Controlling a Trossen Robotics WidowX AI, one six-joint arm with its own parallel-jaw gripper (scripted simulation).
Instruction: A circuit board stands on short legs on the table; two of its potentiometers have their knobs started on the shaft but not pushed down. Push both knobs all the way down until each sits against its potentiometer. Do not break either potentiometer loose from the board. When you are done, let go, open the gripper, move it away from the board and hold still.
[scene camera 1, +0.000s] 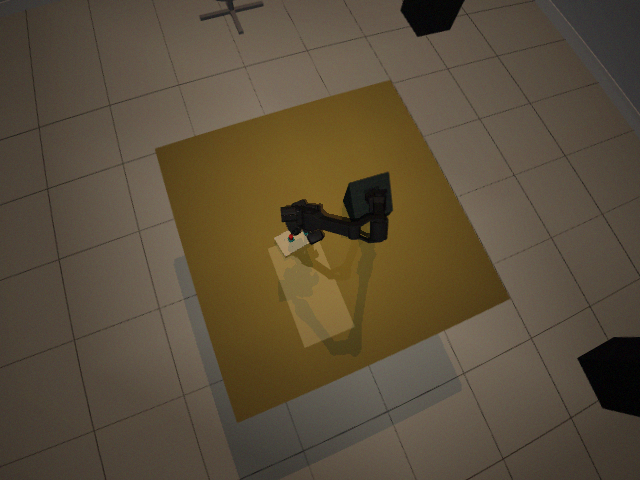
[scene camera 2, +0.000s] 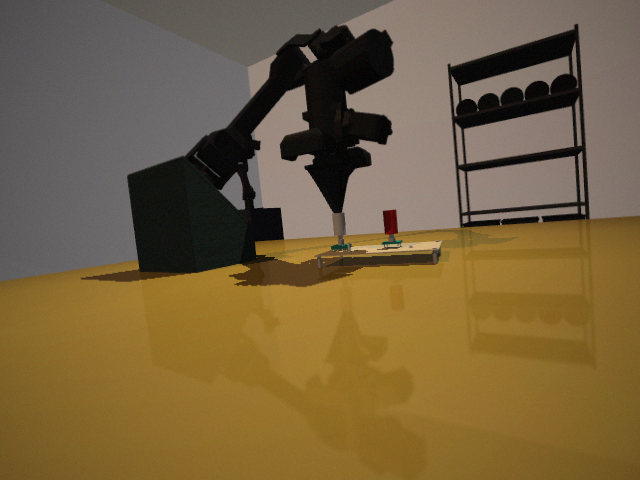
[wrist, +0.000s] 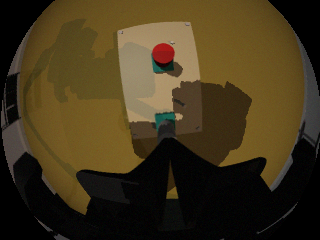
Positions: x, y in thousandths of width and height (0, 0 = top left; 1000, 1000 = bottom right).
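Observation:
You'd find my gripper (scene camera 2: 527, 445) there, and I can see my gripper (wrist: 527, 594) as well.

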